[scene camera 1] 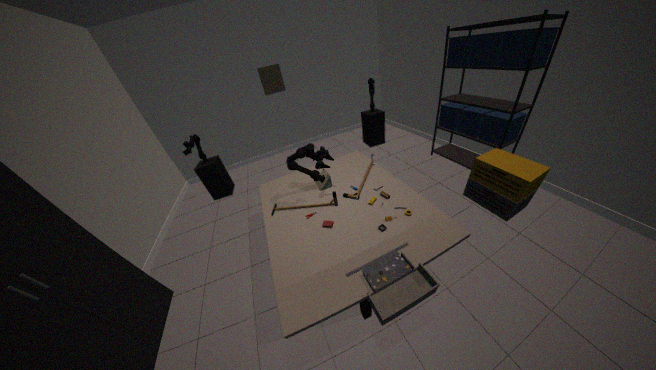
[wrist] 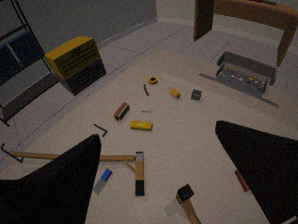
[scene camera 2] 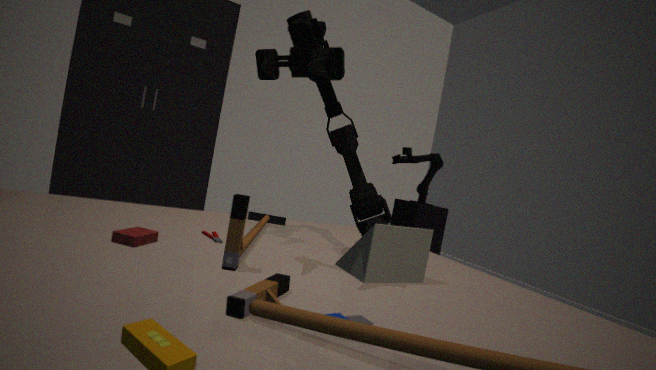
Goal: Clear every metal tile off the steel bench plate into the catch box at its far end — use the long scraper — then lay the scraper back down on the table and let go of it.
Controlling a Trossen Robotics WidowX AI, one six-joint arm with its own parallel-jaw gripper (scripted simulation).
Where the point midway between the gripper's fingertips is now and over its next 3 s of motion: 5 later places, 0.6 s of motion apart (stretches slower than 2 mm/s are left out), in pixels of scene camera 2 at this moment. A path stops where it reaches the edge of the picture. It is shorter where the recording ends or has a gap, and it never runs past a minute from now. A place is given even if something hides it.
My gripper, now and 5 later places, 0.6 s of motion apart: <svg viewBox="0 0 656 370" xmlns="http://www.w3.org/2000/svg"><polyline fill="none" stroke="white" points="283,69 327,54 383,49 445,58 502,79 546,111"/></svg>
